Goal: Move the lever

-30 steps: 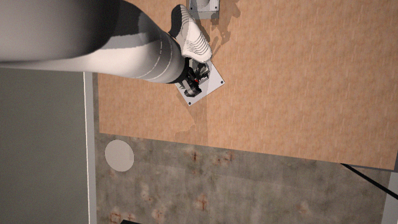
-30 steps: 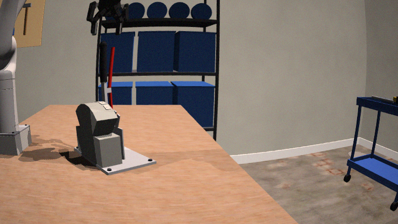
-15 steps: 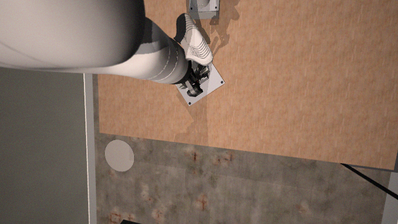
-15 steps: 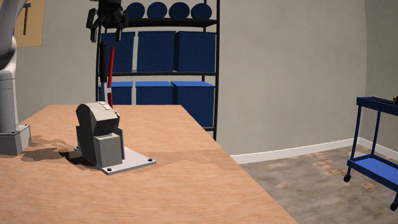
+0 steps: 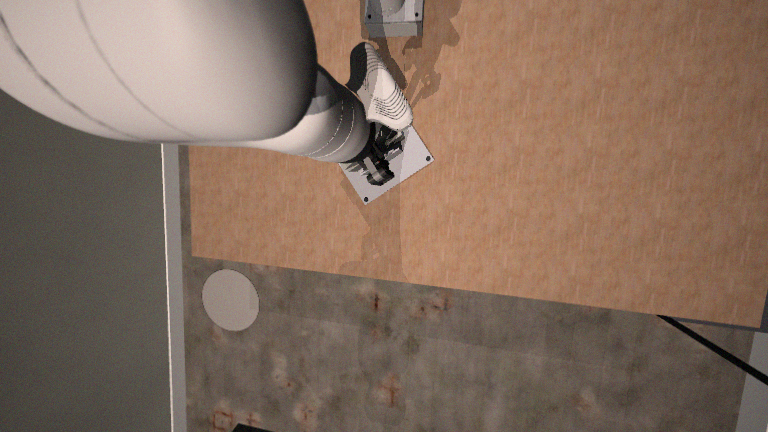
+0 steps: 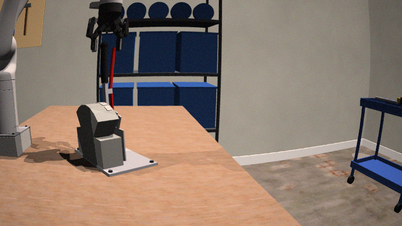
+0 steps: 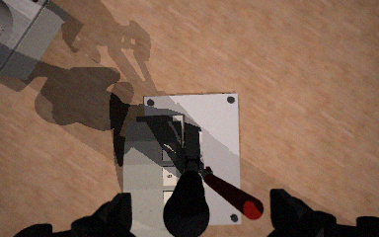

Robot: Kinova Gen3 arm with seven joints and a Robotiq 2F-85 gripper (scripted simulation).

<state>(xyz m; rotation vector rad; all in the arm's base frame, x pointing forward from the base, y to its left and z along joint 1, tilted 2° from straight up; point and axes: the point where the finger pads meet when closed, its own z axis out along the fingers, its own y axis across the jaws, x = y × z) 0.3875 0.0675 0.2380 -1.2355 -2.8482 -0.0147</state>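
Now: hand 120 mm above the red bar and 20 mm short of it.
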